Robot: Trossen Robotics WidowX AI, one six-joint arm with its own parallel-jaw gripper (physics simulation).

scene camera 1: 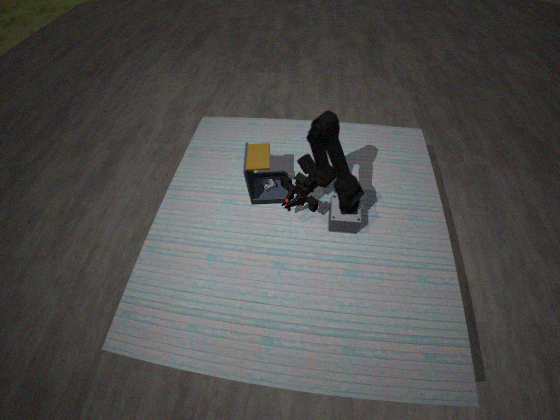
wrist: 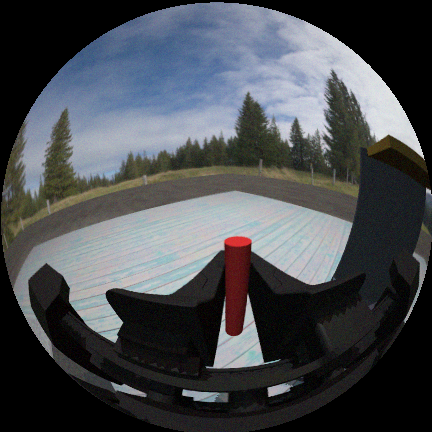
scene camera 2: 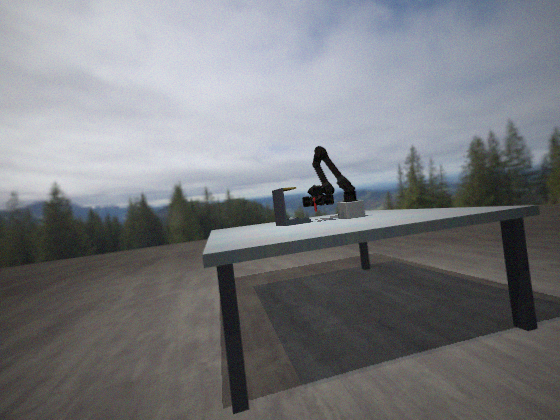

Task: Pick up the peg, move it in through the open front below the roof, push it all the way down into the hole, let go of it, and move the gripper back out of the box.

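Places are measured from the arm's base along level axes (x ahead, y left, z up), in centimetres.
Pixels of known places: gripper, fingertip midpoint: (scene camera 1: 283,206) (wrist: 234,255) (scene camera 2: 313,202); arm's base, origin of the base link: (scene camera 1: 348,207) (scene camera 2: 350,201).
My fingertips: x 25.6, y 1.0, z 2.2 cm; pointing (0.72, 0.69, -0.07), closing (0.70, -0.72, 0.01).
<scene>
Ahead of a thing's pixels: the offset from my fingertips to its middle. "spot": to the spot under its first point. Level surfaces: height alone.
A red peg {dx -1.8, dy -1.7, dz -1.7 cm} (scene camera 1: 287,201) (scene camera 2: 315,203) (wrist: 237,285) stands upright between the fingertips of my gripper (scene camera 1: 286,203) (scene camera 2: 315,201) (wrist: 234,255), which is shut on it. In the scene camera 2 view the peg's lower end hangs above the table. The box has a dark back wall (scene camera 2: 279,207) (wrist: 382,220), a yellow roof (scene camera 1: 258,156) (scene camera 2: 287,189) (wrist: 400,156) and a low-rimmed dark floor. A light block with the hole {dx +7.5, dy -18.6, dz -9.6 cm} (scene camera 1: 269,184) sits on the box floor. The gripper is outside the box, beside its near right corner in the scene camera 1 view.
The arm's base block (scene camera 1: 345,223) (scene camera 2: 351,209) stands to the right of the box. The box's low rim {spot: dx +7.6, dy -9.6, dz -10.2 cm} (scene camera 1: 267,201) runs along its near side, close to the gripper. The striped table top {dz -12.1 cm} (scene camera 1: 280,300) (scene camera 2: 400,220) (wrist: 165,240) lies under everything.
</scene>
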